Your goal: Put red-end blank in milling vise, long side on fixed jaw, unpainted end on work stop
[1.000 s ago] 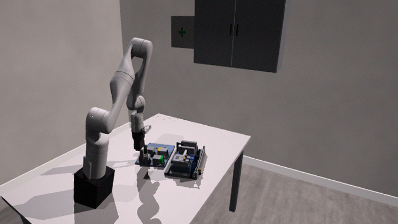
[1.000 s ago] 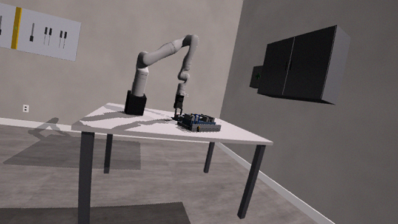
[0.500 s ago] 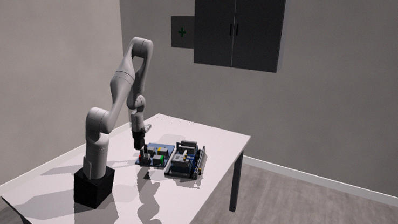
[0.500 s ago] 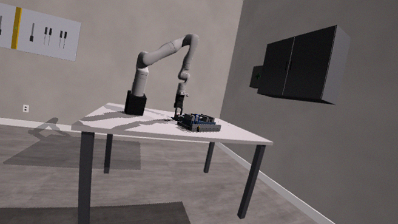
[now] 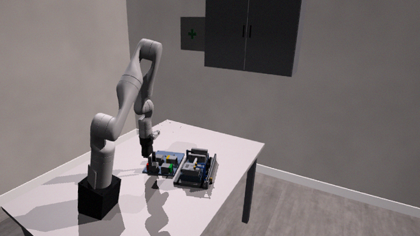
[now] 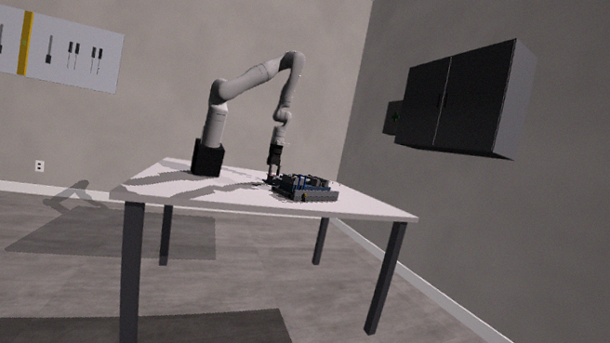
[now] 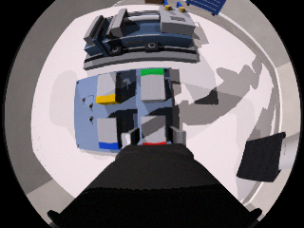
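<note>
Right now the blue blank is 8 cm ahead of my hand, 4 cm to the left of it and 4 cm below it. Also, from my hand: plate (10 cm ahead, 6 cm below); yellow blank (12 cm ahead, 3 cm to the right, 4 cm below); green-ended blank (4 cm ahead, 8 cm to the right, 4 cm below).
</note>
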